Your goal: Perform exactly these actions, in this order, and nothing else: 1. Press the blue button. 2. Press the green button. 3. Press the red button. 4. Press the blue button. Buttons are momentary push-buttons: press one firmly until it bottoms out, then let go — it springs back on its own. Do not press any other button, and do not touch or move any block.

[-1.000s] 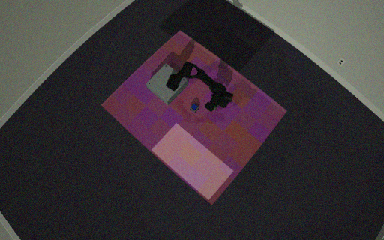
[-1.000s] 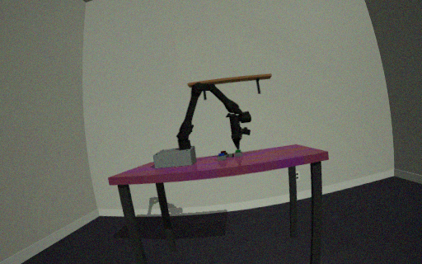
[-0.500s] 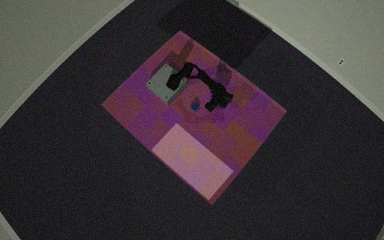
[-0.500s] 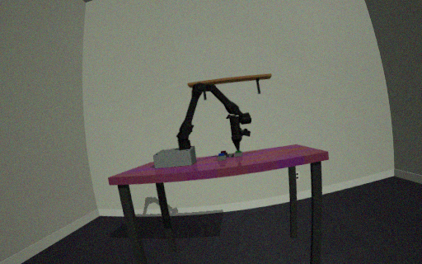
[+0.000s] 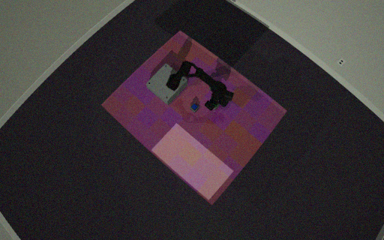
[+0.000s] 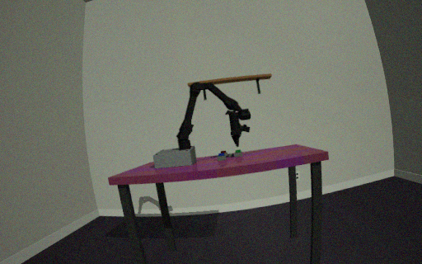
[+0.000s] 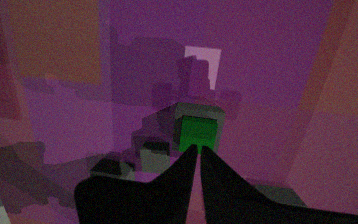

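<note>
Right now my gripper tip is 3 cm above the green button. The rest, counted from my gripper tip: blue button 11 cm behind, 10 cm to the right, 3 cm below.
</note>
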